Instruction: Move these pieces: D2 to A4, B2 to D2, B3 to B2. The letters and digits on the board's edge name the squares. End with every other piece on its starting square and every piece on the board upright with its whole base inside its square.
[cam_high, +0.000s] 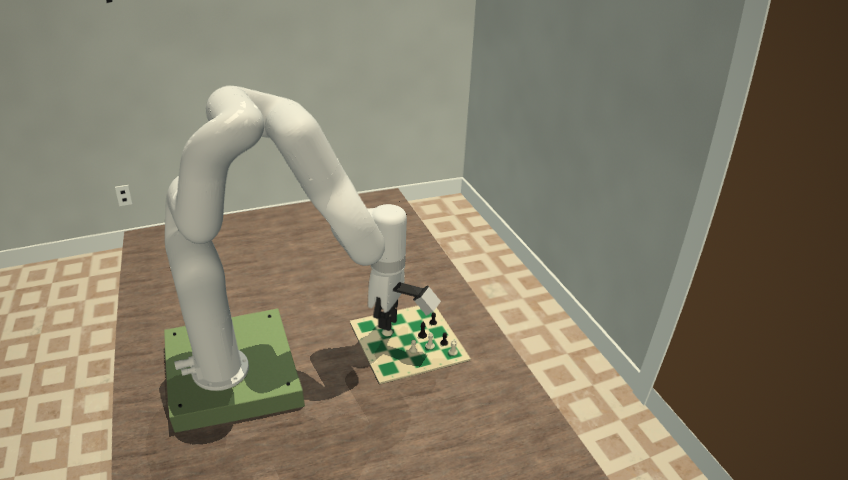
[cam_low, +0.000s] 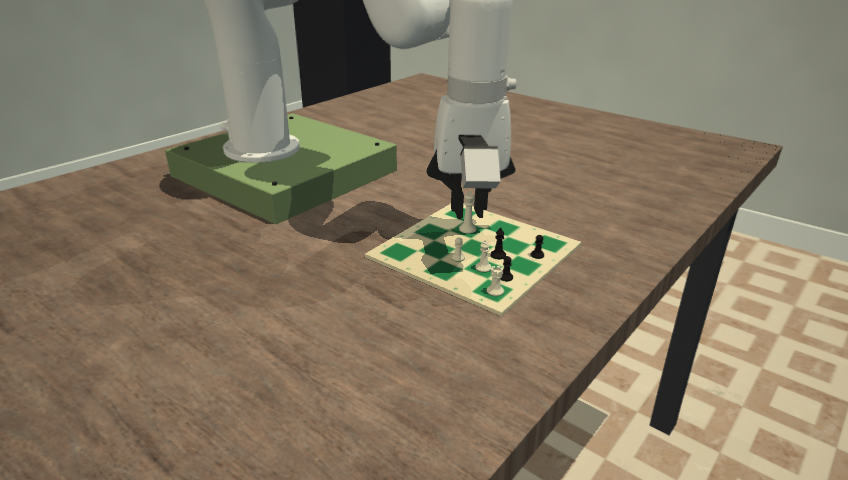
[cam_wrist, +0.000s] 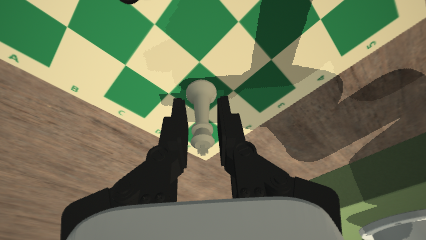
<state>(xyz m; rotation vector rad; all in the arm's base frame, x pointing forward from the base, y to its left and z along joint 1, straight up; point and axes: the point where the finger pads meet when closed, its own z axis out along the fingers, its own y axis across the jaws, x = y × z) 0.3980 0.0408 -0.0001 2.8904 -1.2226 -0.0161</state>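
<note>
My gripper is now 1 cm above the white king. From my hand the other things lie so: black bishop: 7 cm ahead, 4 cm to the right, 2 cm below; then chessboard: 4 cm ahead, 4 cm to the right, 5 cm below; then white pawn: 3 cm ahead, 8 cm to the right, 3 cm below.
</note>
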